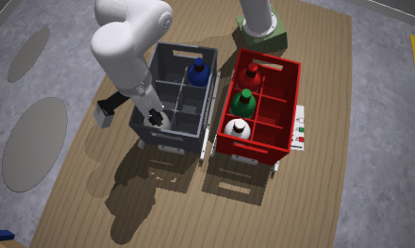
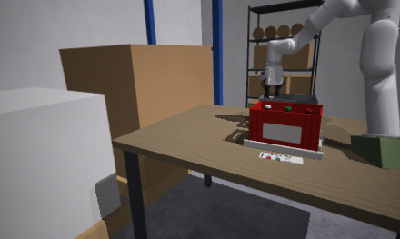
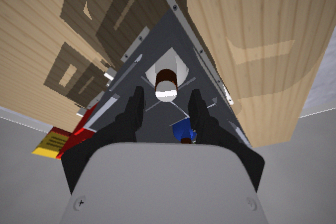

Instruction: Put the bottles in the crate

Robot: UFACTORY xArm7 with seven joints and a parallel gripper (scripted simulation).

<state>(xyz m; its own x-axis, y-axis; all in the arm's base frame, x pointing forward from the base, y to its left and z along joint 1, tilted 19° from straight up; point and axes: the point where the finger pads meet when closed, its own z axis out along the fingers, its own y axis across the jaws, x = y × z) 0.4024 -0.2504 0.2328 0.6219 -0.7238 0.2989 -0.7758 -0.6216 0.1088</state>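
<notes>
Right now the grey crate is 8 cm behind my hand, 5 cm to the left of it and 10 cm below it. Round my hand: green bottle 7 cm behind, 25 cm to the left, 9 cm below; red crate 7 cm behind, 29 cm to the left, 10 cm below; blue-label bottle 17 cm behind, 11 cm to the left, 9 cm below.
</notes>
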